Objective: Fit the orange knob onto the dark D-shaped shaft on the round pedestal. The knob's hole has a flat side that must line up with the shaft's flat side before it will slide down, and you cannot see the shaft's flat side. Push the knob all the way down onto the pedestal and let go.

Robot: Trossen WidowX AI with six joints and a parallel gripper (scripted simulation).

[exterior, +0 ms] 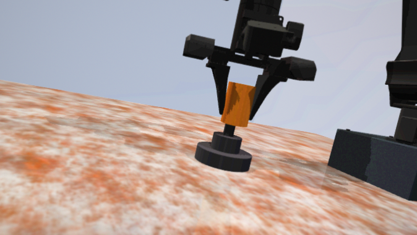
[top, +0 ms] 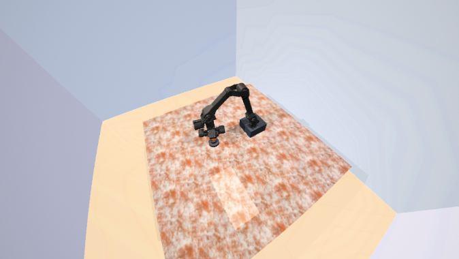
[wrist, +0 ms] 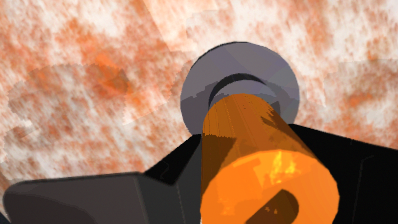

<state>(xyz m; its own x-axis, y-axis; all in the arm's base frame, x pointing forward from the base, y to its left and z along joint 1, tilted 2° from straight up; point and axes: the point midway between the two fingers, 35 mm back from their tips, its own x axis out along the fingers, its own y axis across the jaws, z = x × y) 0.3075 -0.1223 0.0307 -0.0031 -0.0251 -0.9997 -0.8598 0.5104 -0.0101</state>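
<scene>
My gripper tip is 2 cm below the orange knob. The rest, counted from my gripper tip: pedestal 4 cm below.
</scene>
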